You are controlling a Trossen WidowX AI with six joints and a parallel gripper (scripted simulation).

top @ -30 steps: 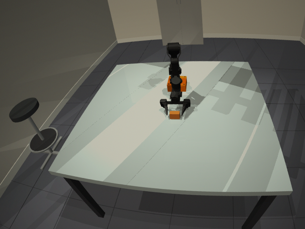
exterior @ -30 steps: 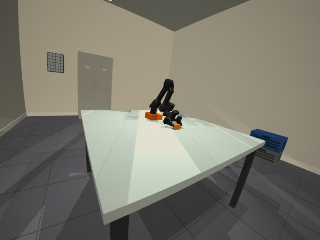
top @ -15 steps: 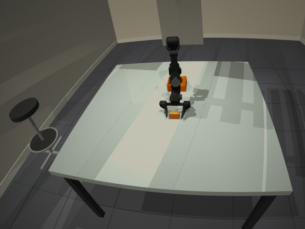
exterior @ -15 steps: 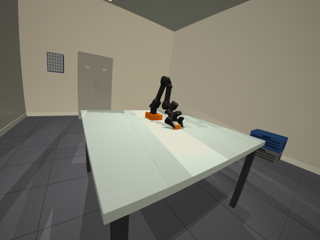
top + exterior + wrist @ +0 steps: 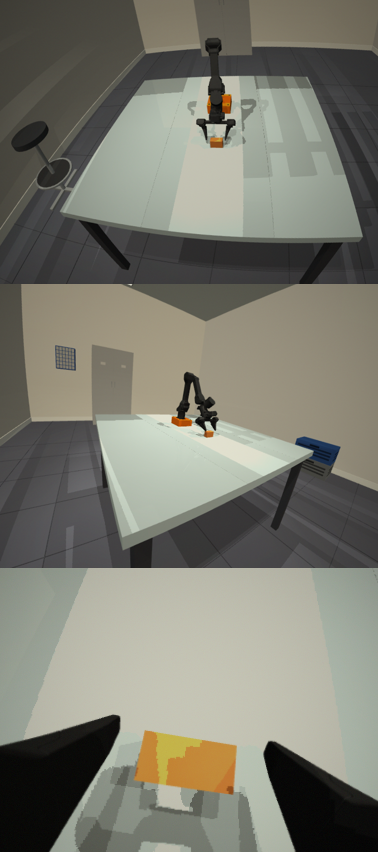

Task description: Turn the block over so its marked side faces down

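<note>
My gripper tip is now 20 mm past the orange block and 30 mm above it.
</note>
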